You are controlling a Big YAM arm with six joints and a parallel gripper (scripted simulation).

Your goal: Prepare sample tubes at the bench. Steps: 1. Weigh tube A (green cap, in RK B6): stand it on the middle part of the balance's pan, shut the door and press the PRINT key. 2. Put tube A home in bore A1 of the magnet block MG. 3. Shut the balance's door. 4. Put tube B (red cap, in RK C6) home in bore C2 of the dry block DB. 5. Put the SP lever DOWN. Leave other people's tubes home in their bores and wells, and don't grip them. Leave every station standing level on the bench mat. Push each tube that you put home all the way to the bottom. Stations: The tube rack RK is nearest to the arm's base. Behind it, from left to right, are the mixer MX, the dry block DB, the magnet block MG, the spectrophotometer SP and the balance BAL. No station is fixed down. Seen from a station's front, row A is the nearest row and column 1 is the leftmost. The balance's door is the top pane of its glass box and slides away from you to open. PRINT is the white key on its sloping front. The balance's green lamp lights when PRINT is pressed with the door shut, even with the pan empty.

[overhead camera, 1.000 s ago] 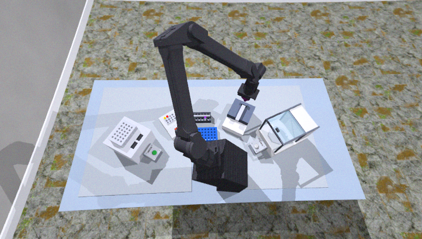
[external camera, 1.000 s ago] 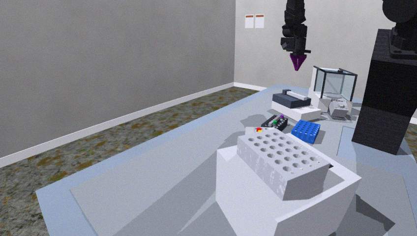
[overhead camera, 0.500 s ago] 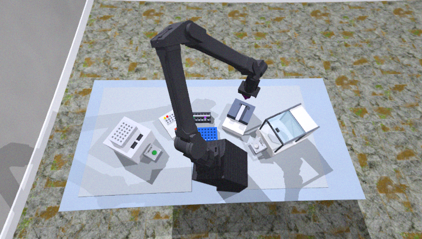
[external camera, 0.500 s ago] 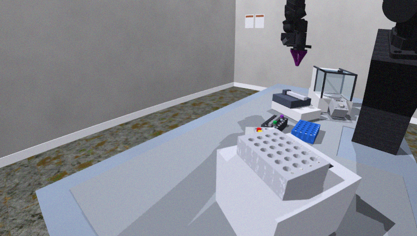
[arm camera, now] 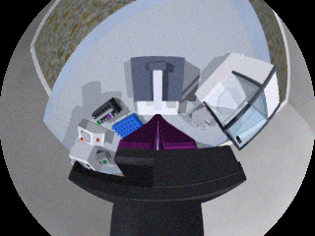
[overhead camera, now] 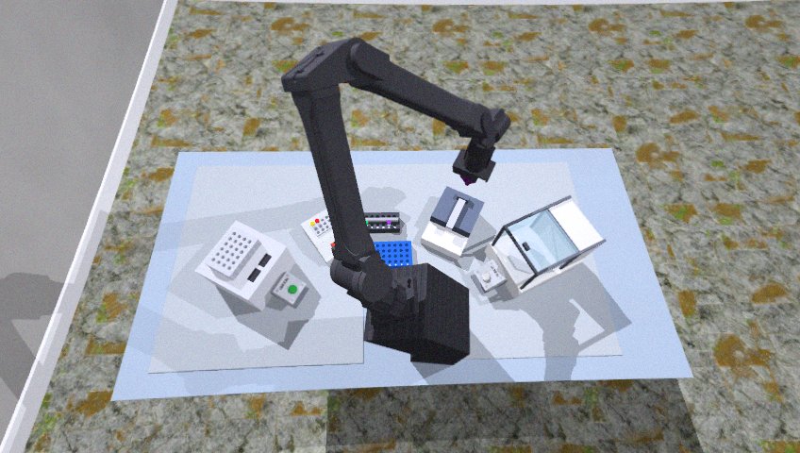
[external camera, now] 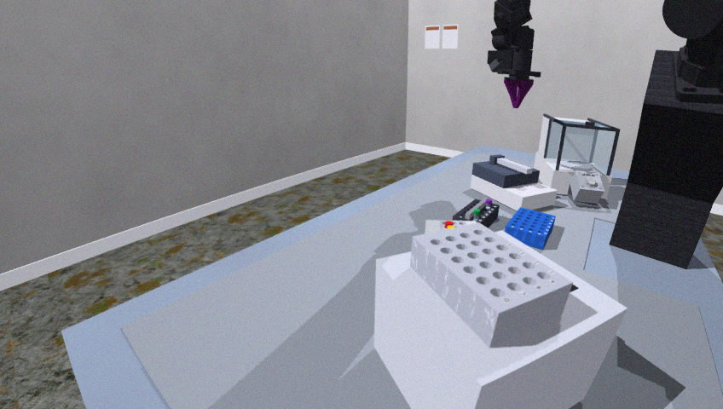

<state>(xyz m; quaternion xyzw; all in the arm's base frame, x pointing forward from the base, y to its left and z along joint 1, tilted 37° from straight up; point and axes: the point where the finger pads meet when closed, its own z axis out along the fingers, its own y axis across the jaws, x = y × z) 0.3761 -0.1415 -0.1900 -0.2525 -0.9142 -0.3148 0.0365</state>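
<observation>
Now: the SP lever 2 cm behind my hand, 1 cm to the left of it and 16 cm below it. Also, from my hand: balance door: 18 cm behind, 17 cm to the right, 4 cm below; white print key: 22 cm behind, 7 cm to the right, 18 cm below; round pan: 17 cm behind, 20 cm to the right, 18 cm below.
</observation>
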